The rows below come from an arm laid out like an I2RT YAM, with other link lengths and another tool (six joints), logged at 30 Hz.
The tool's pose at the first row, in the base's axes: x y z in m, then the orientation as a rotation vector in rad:
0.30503 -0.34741 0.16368 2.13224 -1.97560 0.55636
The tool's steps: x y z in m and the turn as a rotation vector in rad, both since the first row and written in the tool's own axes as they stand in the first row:
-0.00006 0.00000 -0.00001 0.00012 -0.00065 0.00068
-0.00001 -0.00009 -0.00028 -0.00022 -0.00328 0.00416
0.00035 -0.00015 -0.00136 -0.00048 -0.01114 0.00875
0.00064 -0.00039 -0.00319 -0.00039 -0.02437 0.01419
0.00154 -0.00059 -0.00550 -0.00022 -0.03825 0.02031
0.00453 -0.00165 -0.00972 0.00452 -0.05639 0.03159
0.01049 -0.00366 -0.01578 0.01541 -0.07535 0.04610
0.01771 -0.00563 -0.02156 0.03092 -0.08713 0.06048
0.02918 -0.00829 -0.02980 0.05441 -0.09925 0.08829
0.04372 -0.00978 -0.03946 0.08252 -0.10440 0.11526
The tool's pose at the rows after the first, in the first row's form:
0.30503 -0.34735 0.16367 2.13217 -1.97675 0.55598
0.30508 -0.34729 0.16394 2.13076 -1.98216 0.55366
0.30499 -0.34720 0.16508 2.13203 -1.99161 0.54657
0.30497 -0.34675 0.16689 2.13641 -2.00489 0.53478
0.30487 -0.34668 0.16937 2.14061 -2.01930 0.52245
0.30543 -0.34773 0.17452 2.14574 -2.04270 0.51173
0.30680 -0.35071 0.18261 2.15199 -2.07135 0.50740
0.30822 -0.35496 0.19094 2.15604 -2.09696 0.51531
0.31016 -0.36212 0.20325 2.15219 -2.14004 0.53409
0.31087 -0.37168 0.21791 2.14633 -2.17922 0.56526

